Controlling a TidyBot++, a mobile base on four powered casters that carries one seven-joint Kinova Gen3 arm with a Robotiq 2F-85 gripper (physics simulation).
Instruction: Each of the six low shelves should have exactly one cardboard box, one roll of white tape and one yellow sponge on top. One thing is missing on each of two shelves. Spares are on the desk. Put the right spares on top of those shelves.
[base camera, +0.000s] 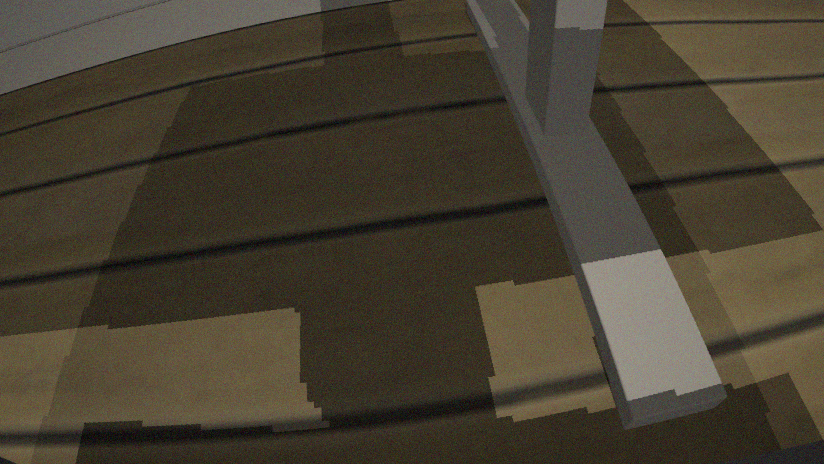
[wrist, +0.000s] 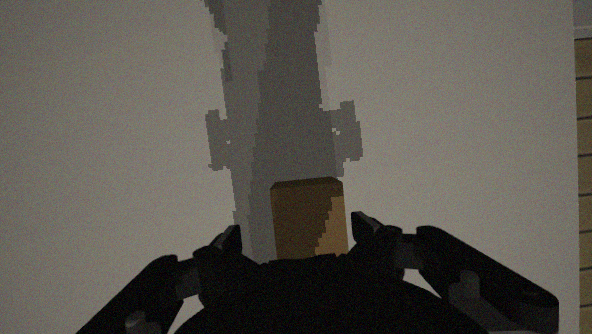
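Observation:
A brown cardboard box (wrist: 309, 220) lies on the white desk top (wrist: 110, 100) in the wrist view, partly in shadow; its near end is hidden behind the black gripper body. My gripper (wrist: 297, 230) is open and empty. Its fingertips appear on either side of the box, with a gap on each side, the wider one on the left. How high the gripper is above the desk is hard to tell. The shelves, white tape and yellow sponges do not show in either view.
In the base camera view a grey desk foot (base camera: 599, 190) with an upright post (base camera: 573, 74) stands on the plank floor (base camera: 190, 368), right of the middle. A grey wall (base camera: 144, 28) is at the upper left. The desk's edge is at the right of the wrist view.

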